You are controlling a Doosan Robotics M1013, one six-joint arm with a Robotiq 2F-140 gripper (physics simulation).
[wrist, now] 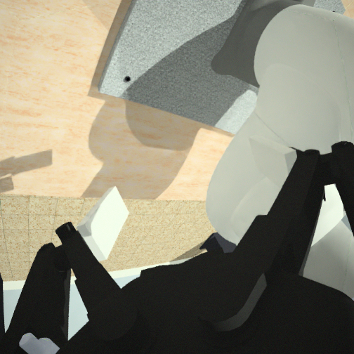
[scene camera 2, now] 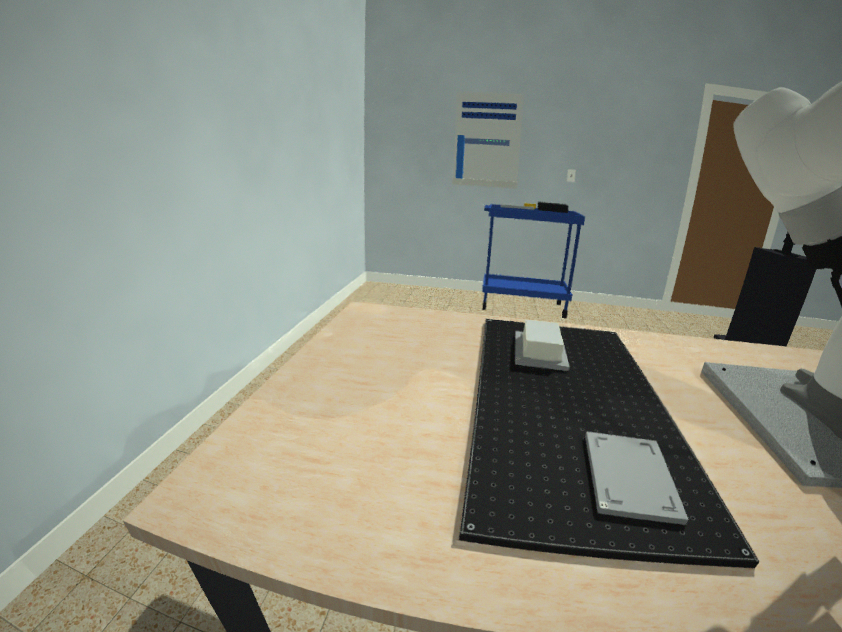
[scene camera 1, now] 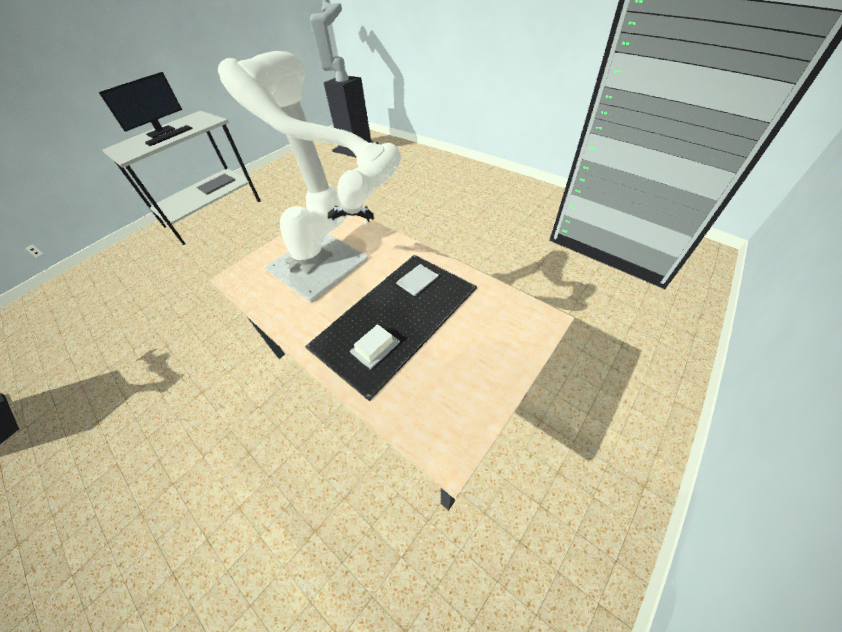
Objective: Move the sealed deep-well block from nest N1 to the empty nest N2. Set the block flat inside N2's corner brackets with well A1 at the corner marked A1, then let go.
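Places are measured from the arm's base along level axes (x ahead, y right, z down), in metres.
Pixels of known places: gripper, between the fingertips: (scene camera 1: 350, 222); arm's base, origin of its link: (scene camera 2: 841, 412) (scene camera 1: 309, 258).
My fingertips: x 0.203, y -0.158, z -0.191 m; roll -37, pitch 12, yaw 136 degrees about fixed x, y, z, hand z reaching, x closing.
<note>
Ahead of a thing's pixels: the offset from my fingertips to its top centre. Level surfaces: height alone.
The sealed deep-well block @(dz +0.149, dx +0.428, dy +0.392 m) (scene camera 1: 374, 343) (scene camera 2: 542, 342) is white and sits flat on the grey plate of nest N1 (scene camera 1: 371, 363) (scene camera 2: 537, 366). Nest N2 @(dz +0.188, dx +0.360, dy -0.006 m) (scene camera 1: 416, 279) (scene camera 2: 633, 474) is a grey plate with corner brackets and no block on it. A small pale label shows at its near left corner in the scene camera 2 view; its text is too small to read. My gripper (scene camera 1: 350, 217) (wrist: 185, 177) is open and empty, with its light pads wide apart. It hangs high beside the arm's base, away from both nests. The block does not show in the wrist view.
Both nests stand on a black perforated board @(dz +0.202 m) (scene camera 1: 387, 307) (scene camera 2: 530, 421) on the wooden table @(dz +0.216 m) (scene camera 1: 476, 367) (scene camera 2: 326, 462). The arm's grey base plate (scene camera 1: 312, 289) (scene camera 2: 761, 414) (wrist: 165, 55) lies beside the board. A server rack (scene camera 1: 608, 261) and a blue cart (scene camera 2: 537, 217) stand away from the table.
</note>
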